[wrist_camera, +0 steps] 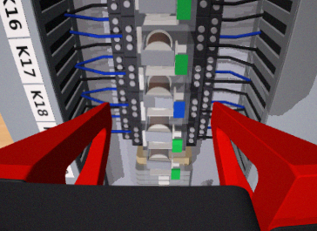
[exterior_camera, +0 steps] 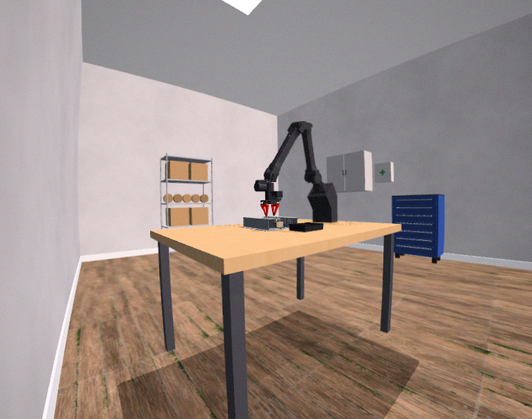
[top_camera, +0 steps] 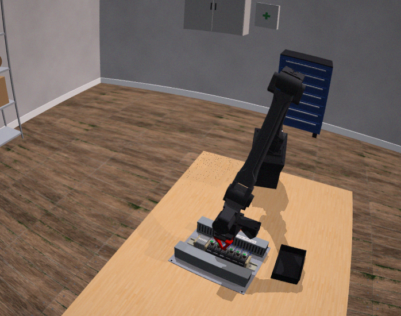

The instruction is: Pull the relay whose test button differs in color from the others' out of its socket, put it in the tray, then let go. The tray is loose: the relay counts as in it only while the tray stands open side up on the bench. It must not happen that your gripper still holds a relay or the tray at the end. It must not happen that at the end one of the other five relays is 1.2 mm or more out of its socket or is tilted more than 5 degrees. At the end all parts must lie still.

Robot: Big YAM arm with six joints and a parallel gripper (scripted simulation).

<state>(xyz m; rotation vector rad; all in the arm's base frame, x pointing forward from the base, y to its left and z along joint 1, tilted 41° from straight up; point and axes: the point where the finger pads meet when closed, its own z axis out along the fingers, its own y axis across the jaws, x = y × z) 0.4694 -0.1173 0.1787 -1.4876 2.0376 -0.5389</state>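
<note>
My hand is 30 mm above the relay. The rest, counted from my hand: black tray (10 mm ahead, 260 mm to the left, 60 mm below).
</note>
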